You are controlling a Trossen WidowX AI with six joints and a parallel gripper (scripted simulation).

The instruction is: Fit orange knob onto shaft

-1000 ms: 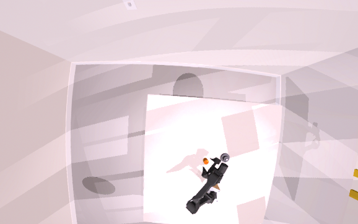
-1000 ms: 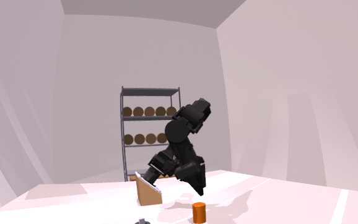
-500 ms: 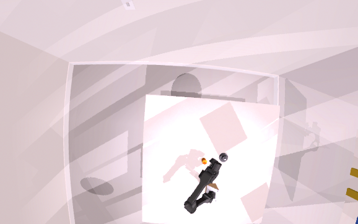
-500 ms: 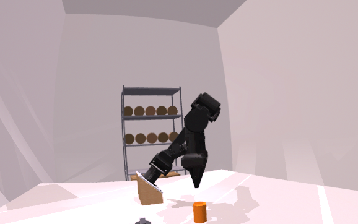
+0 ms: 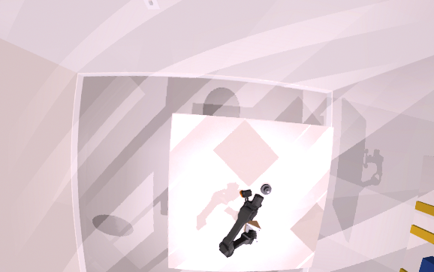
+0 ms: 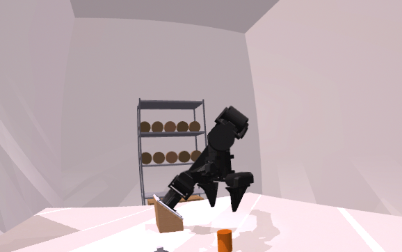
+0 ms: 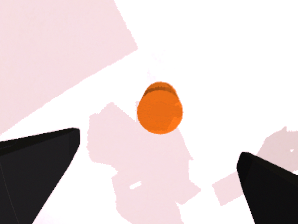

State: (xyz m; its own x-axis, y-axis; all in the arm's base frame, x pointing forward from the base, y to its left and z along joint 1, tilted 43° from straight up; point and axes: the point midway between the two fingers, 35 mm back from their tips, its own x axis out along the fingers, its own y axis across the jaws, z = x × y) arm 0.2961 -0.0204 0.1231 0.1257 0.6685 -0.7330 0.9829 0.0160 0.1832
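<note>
Now: gripper tip 80 mm above the orange knob. From my gripper tip the other things lie so: silver shaft 180 mm to the right, 90 mm below, 10 mm ahead.
</note>
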